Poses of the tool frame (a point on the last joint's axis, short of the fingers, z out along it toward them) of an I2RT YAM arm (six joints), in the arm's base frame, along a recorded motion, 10 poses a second.
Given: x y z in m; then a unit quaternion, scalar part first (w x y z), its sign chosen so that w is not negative.
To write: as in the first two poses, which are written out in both.
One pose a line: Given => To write
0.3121 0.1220 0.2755 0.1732 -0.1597 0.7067 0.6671 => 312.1 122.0 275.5 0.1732 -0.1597 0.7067 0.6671
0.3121 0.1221 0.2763 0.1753 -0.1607 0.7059 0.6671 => 312.1 122.1 276.3 0.1753 -0.1607 0.7059 0.6671
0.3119 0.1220 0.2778 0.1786 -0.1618 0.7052 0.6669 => 311.9 122.0 277.8 0.1786 -0.1618 0.7052 0.6669
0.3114 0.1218 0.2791 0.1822 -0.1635 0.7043 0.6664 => 311.4 121.8 279.1 0.1822 -0.1635 0.7043 0.6664
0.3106 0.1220 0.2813 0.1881 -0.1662 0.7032 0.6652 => 310.6 122.0 281.3 0.1881 -0.1662 0.7032 0.6652
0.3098 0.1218 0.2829 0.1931 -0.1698 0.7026 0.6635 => 309.8 121.8 282.9 0.1931 -0.1698 0.7026 0.6635
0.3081 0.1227 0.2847 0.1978 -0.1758 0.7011 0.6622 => 308.1 122.7 284.7 0.1978 -0.1758 0.7011 0.6622
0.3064 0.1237 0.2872 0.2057 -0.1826 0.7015 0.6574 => 306.4 123.7 287.2 0.2057 -0.1826 0.7015 0.6574
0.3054 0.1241 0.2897 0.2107 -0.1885 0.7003 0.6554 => 305.4 124.1 289.7 0.2107 -0.1885 0.7003 0.6554
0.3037 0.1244 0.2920 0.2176 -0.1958 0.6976 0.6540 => 303.7 124.4 292.0 0.2176 -0.1958 0.6976 0.6540
